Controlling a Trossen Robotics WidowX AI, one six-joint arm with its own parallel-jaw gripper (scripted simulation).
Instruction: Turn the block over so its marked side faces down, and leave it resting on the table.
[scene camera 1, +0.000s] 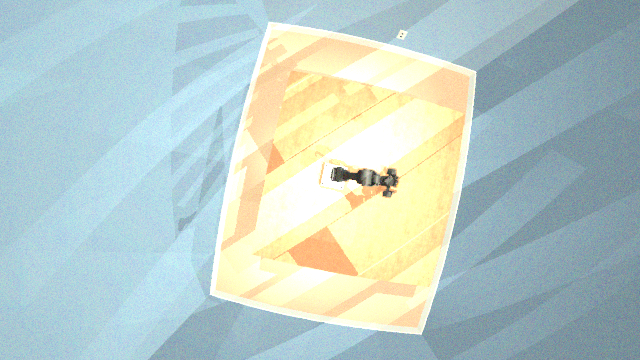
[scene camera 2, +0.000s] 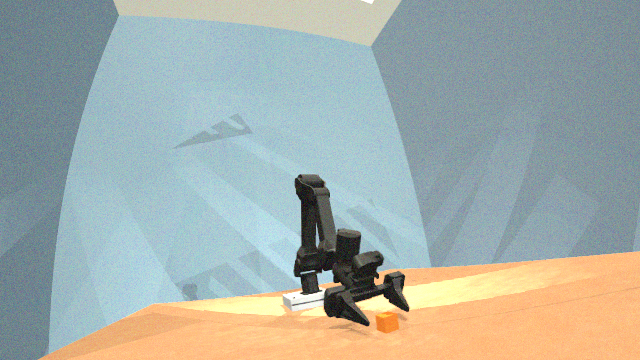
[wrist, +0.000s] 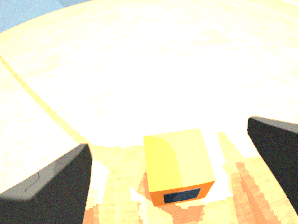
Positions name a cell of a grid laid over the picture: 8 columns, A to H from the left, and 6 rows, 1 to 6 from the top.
Labels:
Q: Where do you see the gripper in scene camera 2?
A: E6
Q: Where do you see an orange block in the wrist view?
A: At E5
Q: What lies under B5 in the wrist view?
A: The gripper.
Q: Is the gripper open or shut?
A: Open.

